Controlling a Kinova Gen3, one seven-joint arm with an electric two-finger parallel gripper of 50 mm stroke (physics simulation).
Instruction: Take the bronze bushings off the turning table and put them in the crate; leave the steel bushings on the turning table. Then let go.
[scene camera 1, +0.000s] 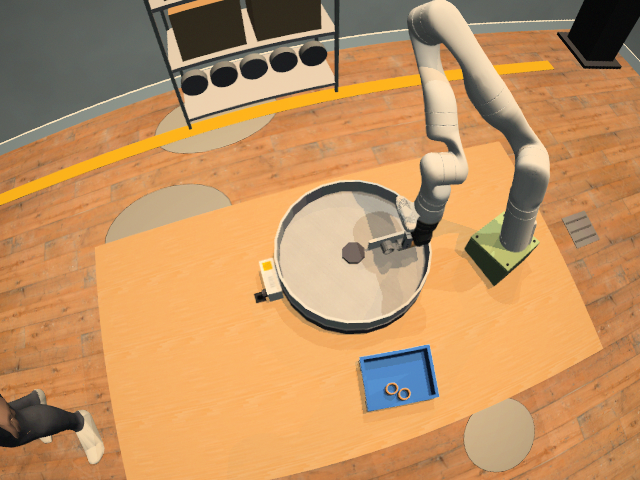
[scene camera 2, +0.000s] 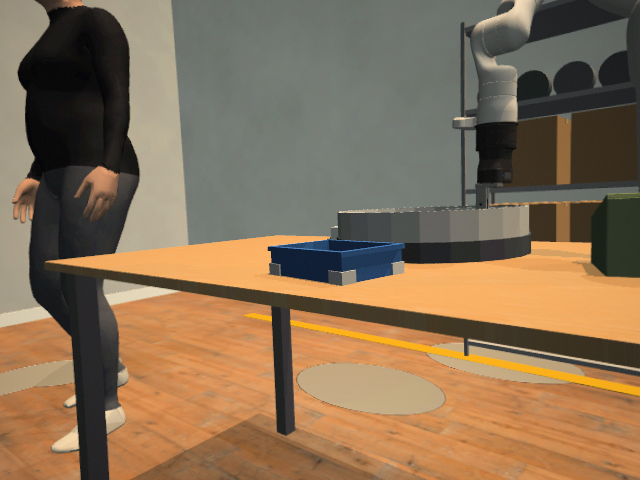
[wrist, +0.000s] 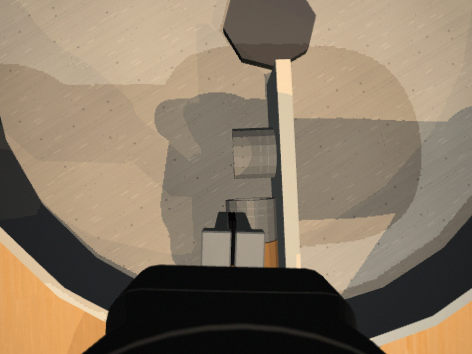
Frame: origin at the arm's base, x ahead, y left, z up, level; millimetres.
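Where they show: gripper, fingertip midpoint: (scene camera 1: 405, 245) (wrist: 231, 230); arm's base, link origin: (scene camera 1: 513, 239).
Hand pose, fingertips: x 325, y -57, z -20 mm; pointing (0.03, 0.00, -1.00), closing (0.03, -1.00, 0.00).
Each offset is from my fingertips to the top centre of the thing. "pt": to the spot under its first point.
The turning table (scene camera 1: 315, 248) (scene camera 2: 434, 226) (wrist: 125, 200) is a round, grey, rimmed disc. My gripper (scene camera 1: 406, 241) (scene camera 2: 482, 200) (wrist: 231, 230) is shut and empty, low over its robot-side part. In the wrist view a steel bushing {dx +48, dy -12, dz +1 mm} (wrist: 255, 154) lies on its side by the pale bar. A second steel bushing {dx +6, dy -13, dz +1 mm} (wrist: 259, 215) lies nearer the rim, partly behind the fingers. An orange-bronze bushing {dx -20, dy -15, dz +1 mm} (wrist: 271, 254) adjoins it, mostly hidden by the gripper. The blue crate {dx +95, dy +345, dz -34 mm} (scene camera 1: 433, 373) (scene camera 2: 305, 262) holds two bronze bushings, one (scene camera 1: 391, 388) touching or nearly touching the other (scene camera 1: 404, 393).
The pale bar {pt dx +64, dy -22, dz +6 mm} (scene camera 1: 381, 241) (wrist: 287, 150) runs from near the dark hub {dx +140, dy -19, dz -23 mm} (scene camera 1: 353, 252) (wrist: 270, 27) toward the rim. A small white box {pt dx +375, dy +15, dz -25 mm} (scene camera 1: 269, 279) is beside the turning table. The green arm base (scene camera 1: 496, 253) (scene camera 2: 620, 235) is at the right. A person (scene camera 2: 77, 103) stands beyond the table.
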